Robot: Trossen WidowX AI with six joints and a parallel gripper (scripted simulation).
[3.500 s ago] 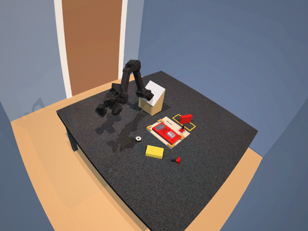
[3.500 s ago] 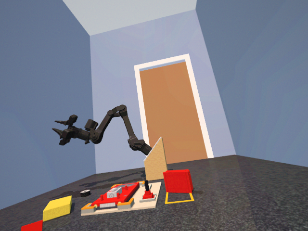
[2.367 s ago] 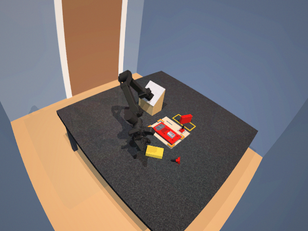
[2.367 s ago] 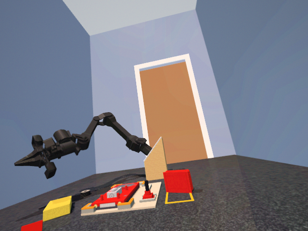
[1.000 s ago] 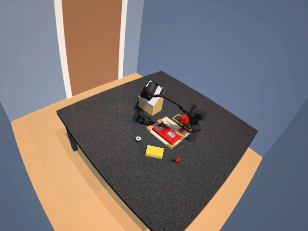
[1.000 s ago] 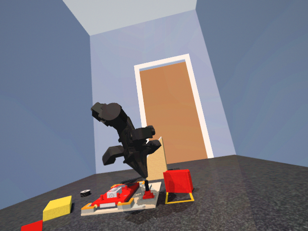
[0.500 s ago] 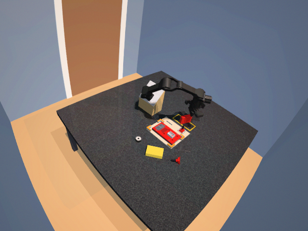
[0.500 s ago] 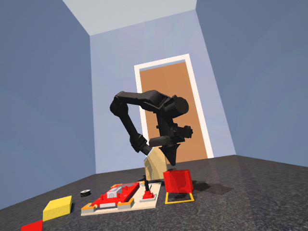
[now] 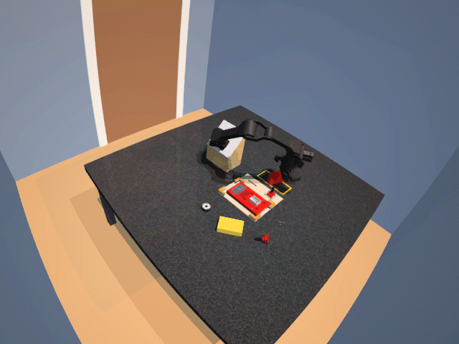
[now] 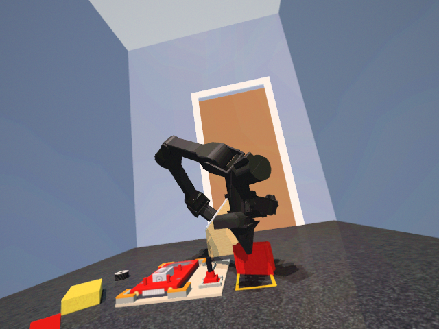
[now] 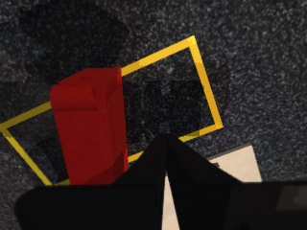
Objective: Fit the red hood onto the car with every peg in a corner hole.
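Now: gripper tip 40 mm past the red hood and 20 mm above it. Round my gripper tip: grey engine block (210 mm to the right, 30 mm below); yellow block (30 mm ahead, 410 mm to the right, 40 mm below); cream jig (50 mm behind, 200 mm to the right, 40 mm below).
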